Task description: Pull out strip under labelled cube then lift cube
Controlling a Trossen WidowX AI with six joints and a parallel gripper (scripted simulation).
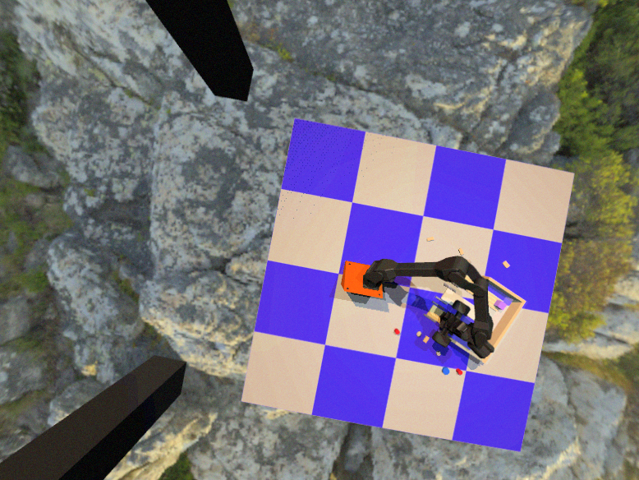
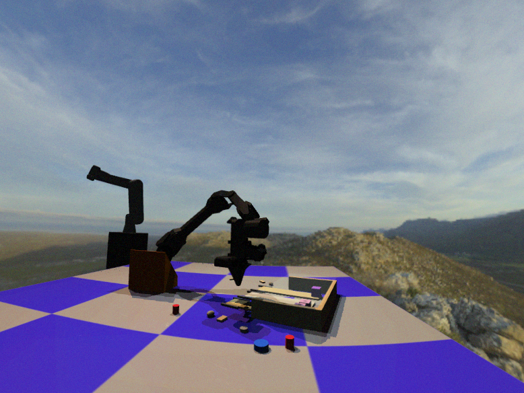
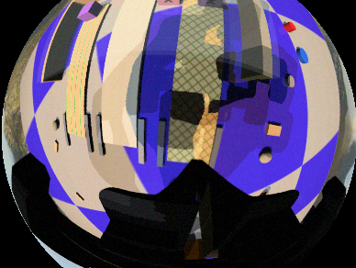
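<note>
The strip lies 9 cm ahead of my gripper tip, 3 cm to the right of it and 6 cm below it. From my gripper tip the other things lie so: blue block 9 cm ahead, 24 cm to the right, 6 cm below.
</note>
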